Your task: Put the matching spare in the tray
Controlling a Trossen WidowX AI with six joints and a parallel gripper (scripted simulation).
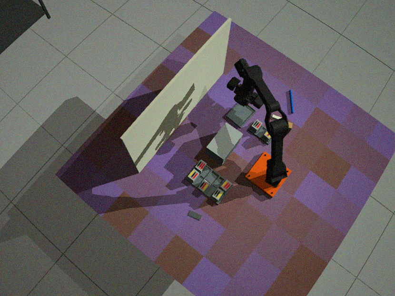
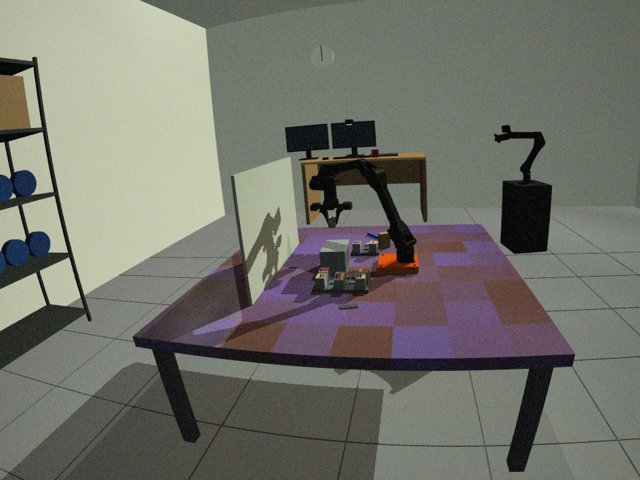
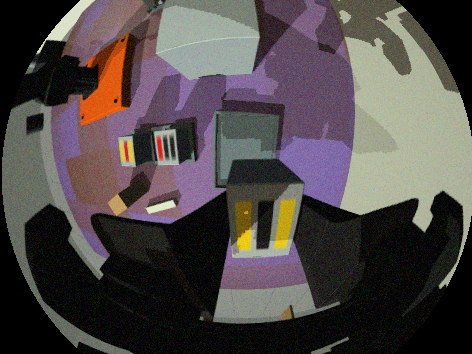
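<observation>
Now: gripper tip 1 cm past the dark grey tray, 1 cm to the right of it and 13 cm above it. Also, from my gripper tip: grey spare: 2 cm above; then mounted unit: 1 cm behind, 22 cm to the left, 8 cm below; then tan block: 24 cm behind, 3 cm to the right, 10 cm below.
</observation>
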